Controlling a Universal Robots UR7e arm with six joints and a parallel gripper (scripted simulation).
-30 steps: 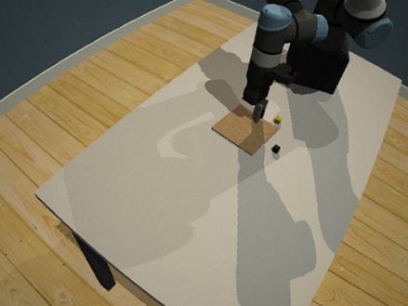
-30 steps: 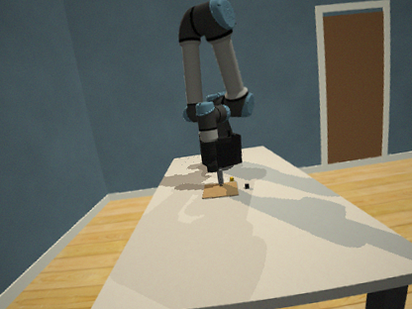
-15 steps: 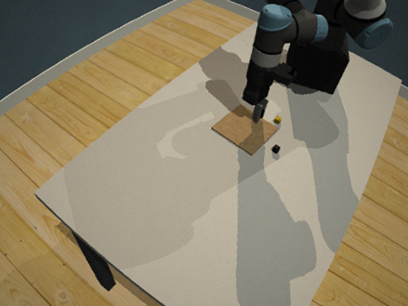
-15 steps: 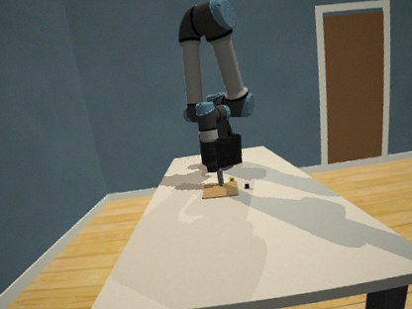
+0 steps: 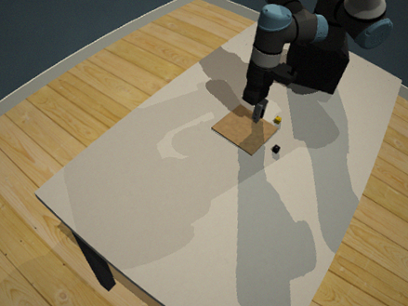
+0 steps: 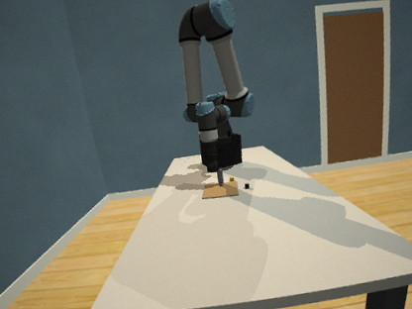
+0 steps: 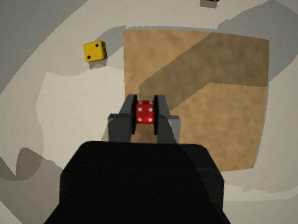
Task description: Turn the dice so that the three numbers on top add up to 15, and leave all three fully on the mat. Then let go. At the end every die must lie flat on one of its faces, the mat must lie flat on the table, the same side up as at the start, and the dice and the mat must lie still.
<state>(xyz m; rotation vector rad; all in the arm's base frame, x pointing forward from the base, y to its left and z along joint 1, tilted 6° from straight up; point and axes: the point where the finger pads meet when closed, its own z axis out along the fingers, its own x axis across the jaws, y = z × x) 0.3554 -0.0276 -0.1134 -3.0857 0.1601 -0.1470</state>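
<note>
Right now my hand is 10 mm above the red die. From my hand the other things lie so: black die 70 mm ahead, 100 mm to the left, 20 mm below; then yellow die 40 mm behind, 50 mm to the left, 20 mm below; then brown mat 50 mm ahead, 10 mm to the right, 30 mm below.
</note>
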